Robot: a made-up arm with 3 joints. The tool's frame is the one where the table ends. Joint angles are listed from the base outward.
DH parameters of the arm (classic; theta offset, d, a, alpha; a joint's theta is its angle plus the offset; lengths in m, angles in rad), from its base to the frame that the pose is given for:
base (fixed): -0.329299 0 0.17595 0
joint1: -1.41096 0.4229 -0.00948 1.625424
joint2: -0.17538 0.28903 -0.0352 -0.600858
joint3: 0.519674 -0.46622 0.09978 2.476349
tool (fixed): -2.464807 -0.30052 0 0
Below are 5 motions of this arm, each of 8 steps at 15 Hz.
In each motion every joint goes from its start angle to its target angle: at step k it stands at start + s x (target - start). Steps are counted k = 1, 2, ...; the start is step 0. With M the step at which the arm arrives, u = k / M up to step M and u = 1 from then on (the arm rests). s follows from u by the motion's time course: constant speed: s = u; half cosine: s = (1 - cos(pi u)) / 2; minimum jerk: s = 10 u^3 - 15 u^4 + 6 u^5.
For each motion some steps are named. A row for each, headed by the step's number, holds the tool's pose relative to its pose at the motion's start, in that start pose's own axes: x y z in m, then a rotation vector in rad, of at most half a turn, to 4 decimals.
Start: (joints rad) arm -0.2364 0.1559 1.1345
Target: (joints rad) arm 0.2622 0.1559 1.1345
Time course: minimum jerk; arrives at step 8
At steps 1, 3, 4, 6, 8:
1: 0.0000 -0.0016 -0.0011 -0.0071 0.0020 -0.0030
3: -0.0009 -0.0287 -0.0171 -0.1223 0.0347 -0.0517
4: -0.0032 -0.0535 -0.0284 -0.2222 0.0630 -0.0939
6: -0.0104 -0.0992 -0.0418 -0.3984 0.1129 -0.1684
8: -0.0130 -0.1113 -0.0439 -0.4444 0.1259 -0.1878

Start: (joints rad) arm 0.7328 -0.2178 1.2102
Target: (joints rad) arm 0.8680 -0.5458 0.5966
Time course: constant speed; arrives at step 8
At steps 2, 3, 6, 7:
2: -0.0456 0.0053 -0.0028 0.0259 0.1499 0.1564
3: -0.0680 0.0056 -0.0013 0.0420 0.2277 0.2314
6: -0.1300 -0.0021 0.0149 0.1038 0.4709 0.4435
7: -0.1480 -0.0072 0.0239 0.1293 0.5548 0.5098

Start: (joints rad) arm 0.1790 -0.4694 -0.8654
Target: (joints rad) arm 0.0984 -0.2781 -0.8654
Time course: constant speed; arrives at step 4
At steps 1, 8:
1: 0.0008 -0.0007 -0.0058 -0.0486 -0.0207 -0.0030
8: 0.0038 -0.0048 -0.0231 -0.1929 -0.0864 -0.0080

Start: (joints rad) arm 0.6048 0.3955 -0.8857
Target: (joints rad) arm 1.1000 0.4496 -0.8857
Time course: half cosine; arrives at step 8
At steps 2, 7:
2: 0.0056 0.0061 0.0022 0.0158 0.0117 -0.0698
7: 0.0434 0.0309 0.0145 0.0980 0.0855 -0.4582

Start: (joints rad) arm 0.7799 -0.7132 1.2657
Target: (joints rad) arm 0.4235 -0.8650 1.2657
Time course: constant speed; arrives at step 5
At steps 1, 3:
1: -0.0041 0.0144 0.0075 0.0189 -0.0288 0.0677
3: -0.0152 0.0408 0.0225 0.0508 -0.0888 0.2035

